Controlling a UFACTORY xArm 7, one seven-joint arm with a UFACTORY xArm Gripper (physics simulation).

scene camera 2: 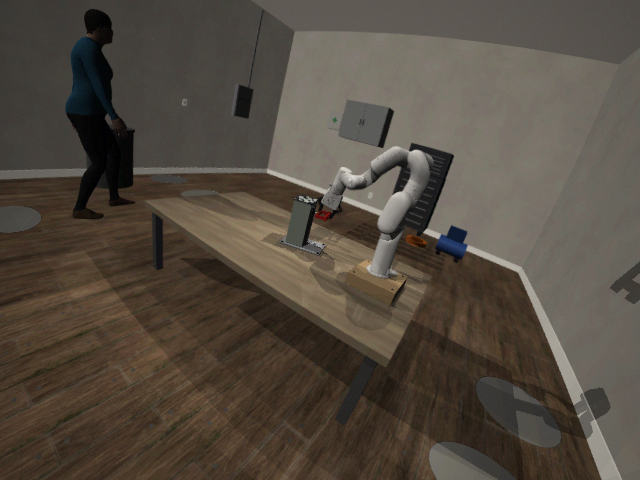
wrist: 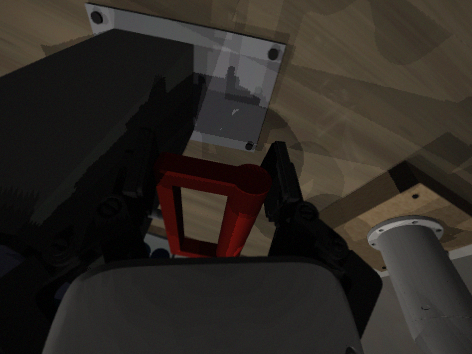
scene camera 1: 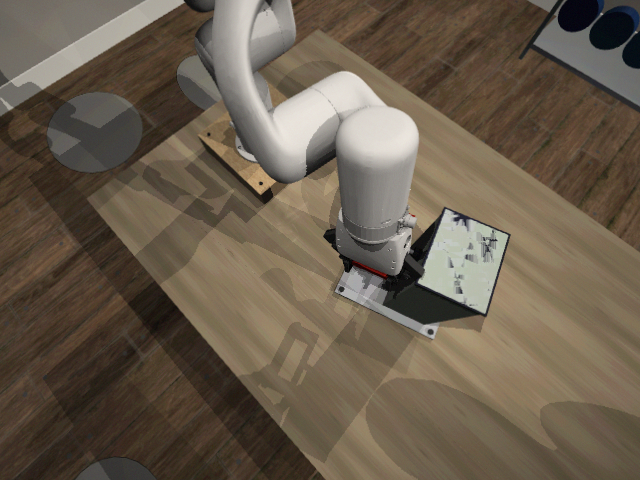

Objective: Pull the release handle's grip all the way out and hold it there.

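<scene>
The red release handle (scene camera 1: 370, 269) (scene camera 2: 323, 215) (wrist: 241, 225) is a rectangular frame with a thick round grip bar on the side away from the box. It stands beside the dark side of the tall box (scene camera 1: 465, 263) (scene camera 2: 298, 223) (wrist: 65, 105), above the grey baseplate (scene camera 1: 361, 297) (wrist: 232, 117). My gripper (scene camera 1: 371, 274) (scene camera 2: 329, 212) (wrist: 214, 150) is shut on the handle, with one finger on the box side and the other against the grip bar. The box-side finger is dark and hard to make out in the wrist view. The handle's shaft is mostly hidden.
The box stands close beside one finger. The baseplate is bolted to the wooden table (scene camera 1: 289, 248) (scene camera 2: 242, 248). The arm's wooden mounting block (scene camera 1: 227, 149) (scene camera 2: 374, 284) (wrist: 425, 200) is at one end of the table. A person (scene camera 2: 90, 82) stands beyond the table's far end.
</scene>
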